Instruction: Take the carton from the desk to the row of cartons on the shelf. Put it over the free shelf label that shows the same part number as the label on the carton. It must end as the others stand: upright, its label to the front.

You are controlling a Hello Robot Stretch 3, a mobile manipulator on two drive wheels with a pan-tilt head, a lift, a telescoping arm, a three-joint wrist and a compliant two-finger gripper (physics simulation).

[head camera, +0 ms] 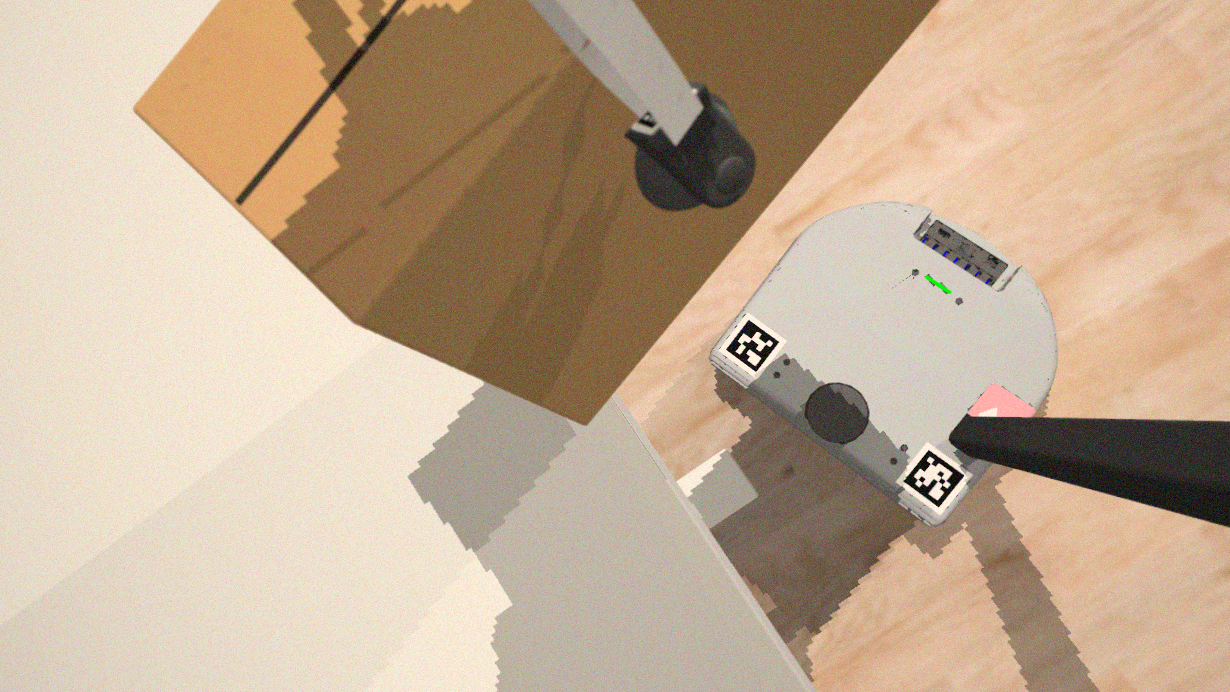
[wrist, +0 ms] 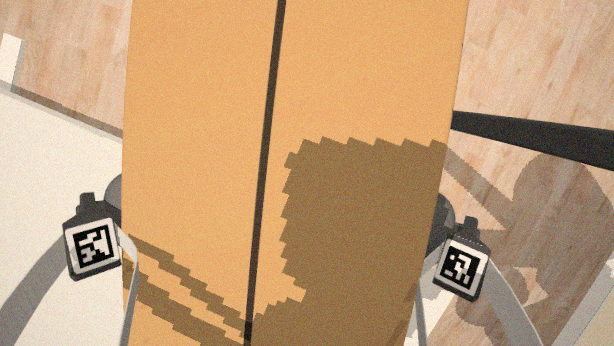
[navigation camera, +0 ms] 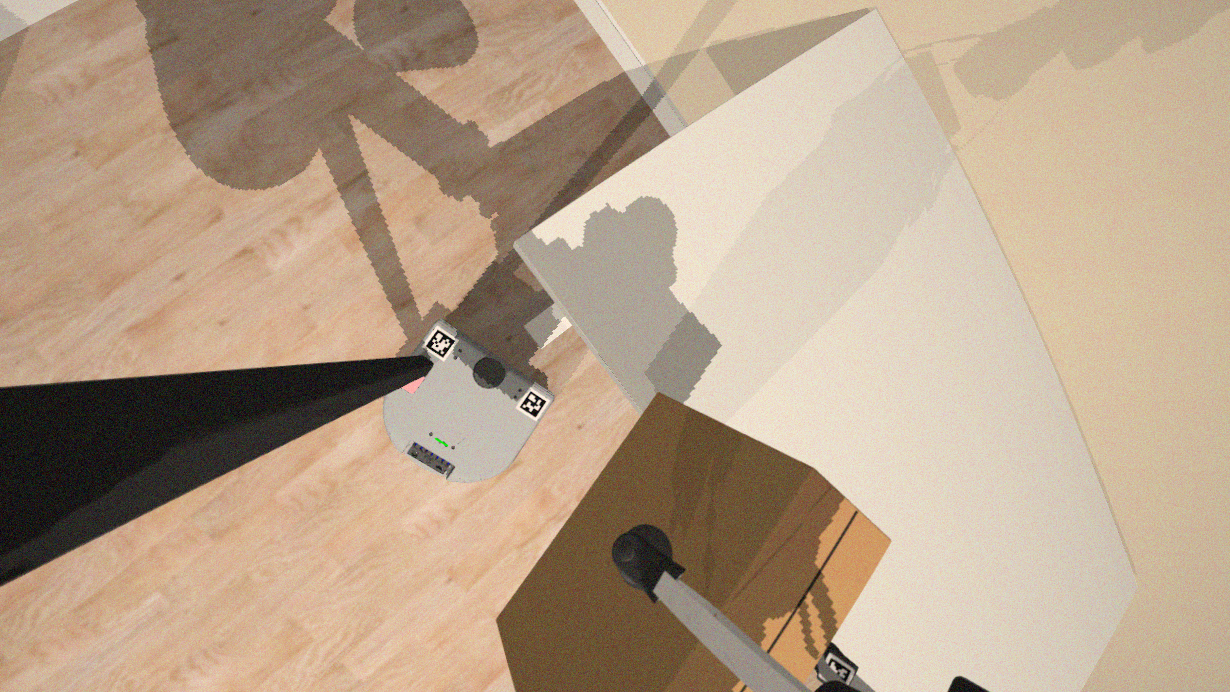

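Seen in the pictures: robot's base at its link origin: (head camera: 835,411) (navigation camera: 486,371).
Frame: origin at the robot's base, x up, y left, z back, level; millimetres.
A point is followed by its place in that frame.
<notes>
My gripper (navigation camera: 741,607) @[y -183, x 970, z 23 mm] (wrist: 282,209) @[y -183, x 970, z 23 mm] is shut on a large brown carton (head camera: 481,258) @[y -128, x 1018, z -43 mm] (navigation camera: 705,507) @[y -122, x 992, z -25 mm] (wrist: 200,125), one fingertip on each of two opposite sides. A dark line runs down the face toward the wrist. In the head view one finger shows on the near side; the other is hidden. The carton looks held above the edge of the white desk (head camera: 602,602) @[y -53, x 720, z -195 mm] (navigation camera: 860,301) @[y -376, x 720, z -418 mm] (wrist: 50,175), with a shadow on the desk top beside it. Its part-number label does not show, nor do the shelf, its labels or the row of cartons.
My grey base (head camera: 885,327) @[y -17, x 159, z 114 mm] (navigation camera: 464,421) @[y -17, x 160, z 122 mm] stands on the wood floor (head camera: 1032,129) @[y -29, x 0, z 453 mm] (navigation camera: 258,258) @[y 625, x 0, z 82 mm] beside the desk edge. The black mast (head camera: 1118,464) @[y 117, x 733, z 53 mm] (navigation camera: 215,421) @[y 120, x 1052, z 49 mm] (wrist: 540,140) rises from it. A beige wall (navigation camera: 1143,215) @[y -630, x 925, z -754 mm] runs behind the desk.
</notes>
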